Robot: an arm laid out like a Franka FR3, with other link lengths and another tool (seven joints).
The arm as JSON. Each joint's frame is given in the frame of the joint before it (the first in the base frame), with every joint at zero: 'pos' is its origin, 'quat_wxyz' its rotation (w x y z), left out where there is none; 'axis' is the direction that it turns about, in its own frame. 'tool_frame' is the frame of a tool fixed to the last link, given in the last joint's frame.
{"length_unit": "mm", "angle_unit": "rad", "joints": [
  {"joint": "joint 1", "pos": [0.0, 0.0, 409.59], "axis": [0.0, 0.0, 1.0]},
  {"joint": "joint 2", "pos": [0.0, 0.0, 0.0], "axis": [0.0, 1.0, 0.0]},
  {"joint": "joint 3", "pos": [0.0, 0.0, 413.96], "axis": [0.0, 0.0, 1.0]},
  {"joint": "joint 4", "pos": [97.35, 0.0, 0.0], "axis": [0.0, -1.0, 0.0]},
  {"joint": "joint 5", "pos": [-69.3, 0.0, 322.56], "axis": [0.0, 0.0, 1.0]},
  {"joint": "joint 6", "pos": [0.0, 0.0, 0.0], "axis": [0.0, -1.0, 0.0]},
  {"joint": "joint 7", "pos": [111.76, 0.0, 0.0], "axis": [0.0, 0.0, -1.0]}
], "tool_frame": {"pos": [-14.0, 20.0, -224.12], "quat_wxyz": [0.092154, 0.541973, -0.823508, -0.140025]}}
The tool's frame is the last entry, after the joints.
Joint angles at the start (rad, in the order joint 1, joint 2, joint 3, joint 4, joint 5, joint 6, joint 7):
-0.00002, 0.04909, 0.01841, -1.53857, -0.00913, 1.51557, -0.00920
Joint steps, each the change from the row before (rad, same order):
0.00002, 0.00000, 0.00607, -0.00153, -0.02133, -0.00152, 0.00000
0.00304, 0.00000, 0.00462, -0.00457, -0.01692, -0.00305, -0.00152
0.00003, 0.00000, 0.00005, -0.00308, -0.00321, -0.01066, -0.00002
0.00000, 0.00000, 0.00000, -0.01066, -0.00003, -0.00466, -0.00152
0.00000, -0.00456, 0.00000, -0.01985, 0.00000, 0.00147, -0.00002
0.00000, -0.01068, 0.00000, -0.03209, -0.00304, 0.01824, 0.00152
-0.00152, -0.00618, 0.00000, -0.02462, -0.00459, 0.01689, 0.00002
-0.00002, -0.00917, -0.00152, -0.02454, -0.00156, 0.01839, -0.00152
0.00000, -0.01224, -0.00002, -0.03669, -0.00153, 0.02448, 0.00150
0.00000, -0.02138, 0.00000, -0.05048, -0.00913, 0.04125, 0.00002
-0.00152, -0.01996, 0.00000, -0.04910, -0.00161, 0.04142, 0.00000
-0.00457, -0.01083, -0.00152, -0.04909, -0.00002, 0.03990, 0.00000
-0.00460, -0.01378, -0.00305, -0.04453, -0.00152, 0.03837, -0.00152
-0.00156, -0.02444, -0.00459, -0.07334, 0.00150, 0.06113, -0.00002
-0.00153, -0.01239, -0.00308, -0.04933, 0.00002, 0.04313, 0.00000
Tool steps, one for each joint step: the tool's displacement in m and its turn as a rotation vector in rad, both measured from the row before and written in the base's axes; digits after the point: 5 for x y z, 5 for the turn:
-0.00067, -0.00181, -0.00107, -0.02109, 0.00259, 0.00643
-0.00159, -0.00003, -0.00227, -0.01678, 0.00720, 0.00941
-0.00298, -0.00084, -0.00209, -0.00366, 0.01362, -0.00032
-0.00297, -0.00014, -0.00458, -0.00037, 0.01538, 0.00130
-0.00427, -0.00009, -0.00542, -0.00057, 0.01381, 0.00012
-0.00404, -0.00065, -0.00602, -0.00358, 0.00301, -0.00035
-0.00207, -0.00176, -0.00549, -0.00473, 0.00143, -0.00021
-0.00250, -0.00106, -0.00386, -0.00146, -0.00294, 0.00120
-0.00429, -0.00024, -0.00680, -0.00187, -0.00013, 0.00015
-0.00537, -0.00179, -0.00675, -0.00887, -0.01232, 0.00400
-0.00509, -0.00081, -0.00700, -0.00128, -0.01221, 0.00166
-0.00405, -0.00268, -0.01164, 0.00039, -0.00152, -0.00328
-0.00428, -0.00371, -0.00854, -0.00070, -0.00742, -0.00307
-0.00858, -0.00209, -0.01350, 0.00264, -0.01203, -0.00228
-0.00518, -0.00174, -0.01088, 0.00112, -0.00607, -0.00167

